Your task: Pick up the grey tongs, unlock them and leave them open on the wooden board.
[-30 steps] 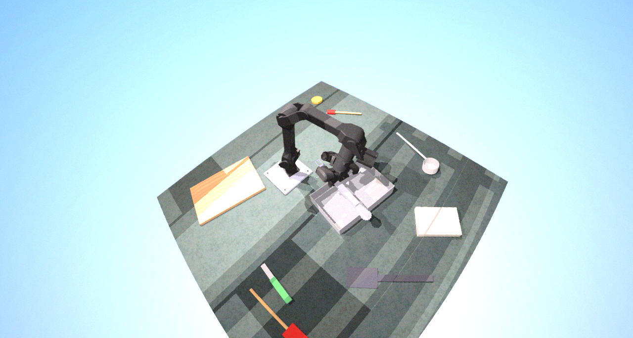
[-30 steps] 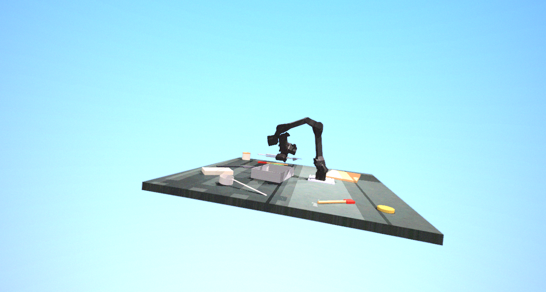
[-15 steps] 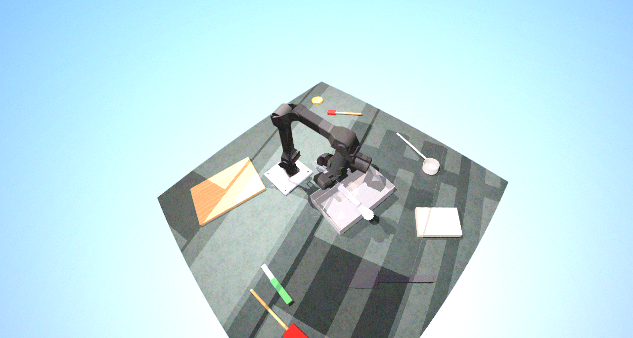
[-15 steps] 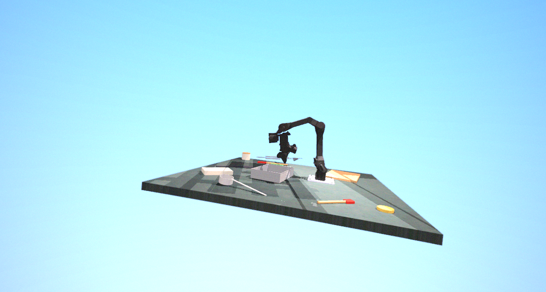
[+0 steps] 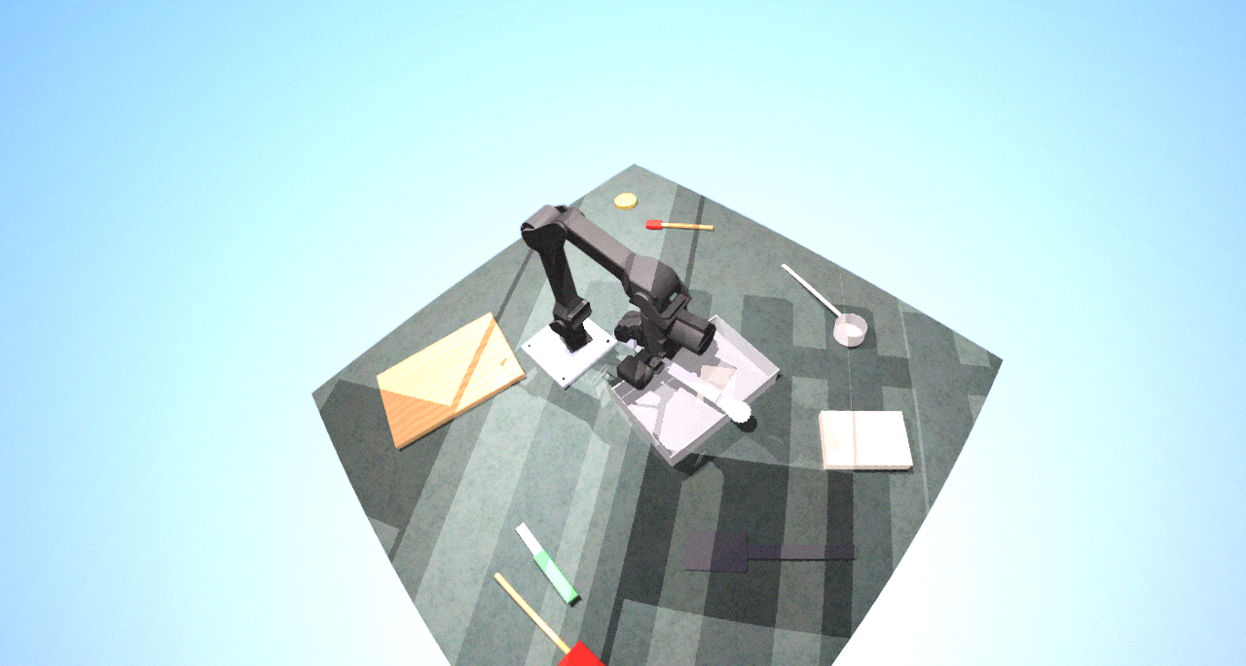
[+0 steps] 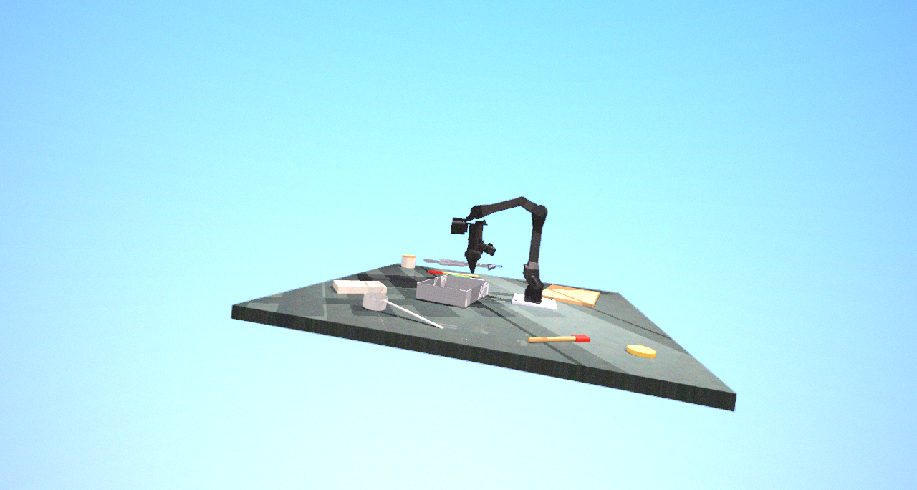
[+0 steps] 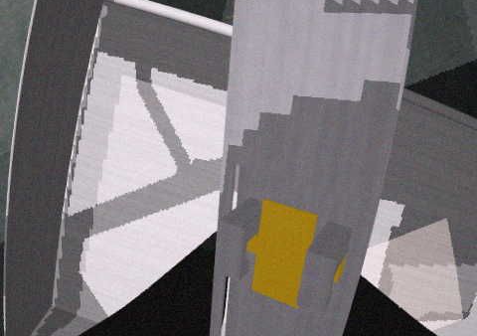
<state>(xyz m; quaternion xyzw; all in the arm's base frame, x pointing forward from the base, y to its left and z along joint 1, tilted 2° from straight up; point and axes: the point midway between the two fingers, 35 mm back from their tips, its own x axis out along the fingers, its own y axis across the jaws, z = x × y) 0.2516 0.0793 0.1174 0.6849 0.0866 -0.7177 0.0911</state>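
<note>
The yellow lock piece lies 40 mm above my gripper tip, 20 mm behind it and 10 mm to the right of it. The rest, counted from my gripper tip: dark spatula: 390 mm ahead, 100 mm below, 70 mm to the right; then grey roasting tin: 70 mm below, 60 mm to the left, 50 mm ahead; then white block: 370 mm ahead, 250 mm to the left, 90 mm below.
</note>
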